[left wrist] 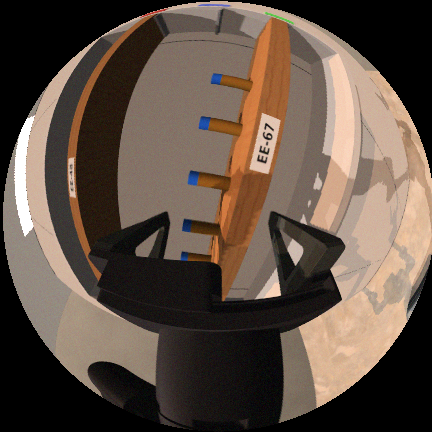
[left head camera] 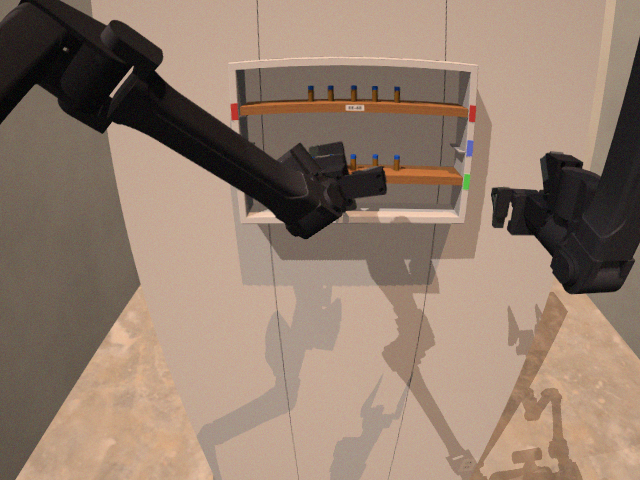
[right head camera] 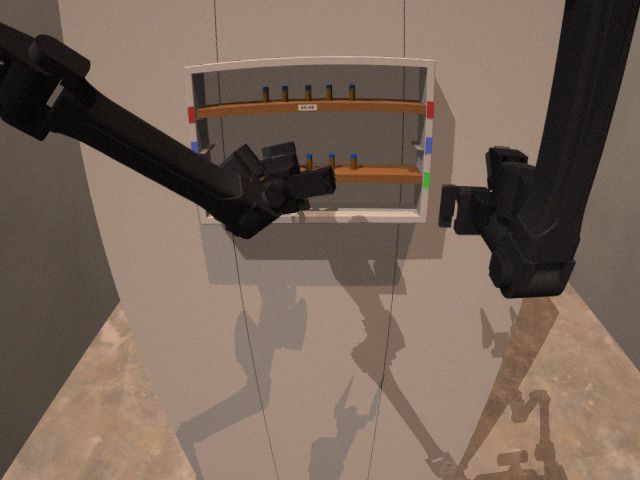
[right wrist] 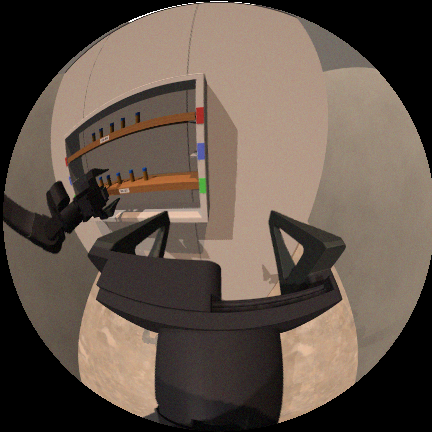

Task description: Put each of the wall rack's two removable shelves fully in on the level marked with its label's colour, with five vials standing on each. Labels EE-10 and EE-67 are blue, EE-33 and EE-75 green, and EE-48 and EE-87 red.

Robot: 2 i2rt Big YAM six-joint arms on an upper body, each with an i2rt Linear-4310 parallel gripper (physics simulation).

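Frame: origin at the left arm's base, x ahead, y left, z up, level; centimetres.
Seen in the pictures: left gripper, fingertip midpoint: [left wrist: 218,216] [right wrist: 112,183]; right gripper, fingertip midpoint: [left head camera: 516,192] [right head camera: 469,190] [right wrist: 218,215].
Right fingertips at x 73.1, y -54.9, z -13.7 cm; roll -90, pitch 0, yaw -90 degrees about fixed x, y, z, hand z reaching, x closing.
Observation:
Pixels of each thing's top centre, then the offset from my right fingertips to it. "*": a spot on its surface instead.
- Shelf EE-48 at its top centre: [left wrist: 89,165] [right head camera: 309,100] [left head camera: 355,101] [right wrist: 112,133] dx +21.7, dy +27.5, dz +11.4 cm
- Shelf EE-67 at its top centre: [left wrist: 229,178] [right head camera: 311,169] [left head camera: 355,169] [right wrist: 121,182] dx +21.7, dy +27.5, dz -3.6 cm
- small bracket at a spot on its surface: [right head camera: 417,146] [left head camera: 458,148] * dx +20.3, dy +5.3, dz +2.1 cm
- blue mark at its top centre: [right wrist: 200,142] [right head camera: 429,137] [left head camera: 470,140] dx +17.8, dy +3.5, dz +4.7 cm
The white wall rack [left head camera: 351,62] [right head camera: 310,60] [right wrist: 201,132] holds two brown shelves. Shelf EE-48 [left head camera: 289,108] [right head camera: 248,110] [left wrist: 75,135] [right wrist: 165,122] lies at the red marks, with several upright blue-capped vials [left head camera: 354,94] [right head camera: 308,93] on it. Shelf EE-67 [left head camera: 429,178] [right head camera: 392,176] [left wrist: 250,200] [right wrist: 165,186] lies at the green marks, with several upright vials [left wrist: 227,124] [right wrist: 145,174]. My left gripper [left head camera: 357,164] [right head camera: 312,162] [left wrist: 218,216] [right wrist: 112,183] is open and empty in front of EE-67, partly hiding it in both head views. My right gripper [left head camera: 508,209] [right head camera: 454,209] [right wrist: 218,215] is open and empty, right of the rack.
Between the shelves, a small bracket [left head camera: 458,148] [right head camera: 417,146] sticks out of the rack's right side wall beside the blue mark [left head camera: 469,148] [right head camera: 428,145] [right wrist: 201,151]. The rack's bottom board lies below EE-67. Arm shadows fall on the wall below the rack.

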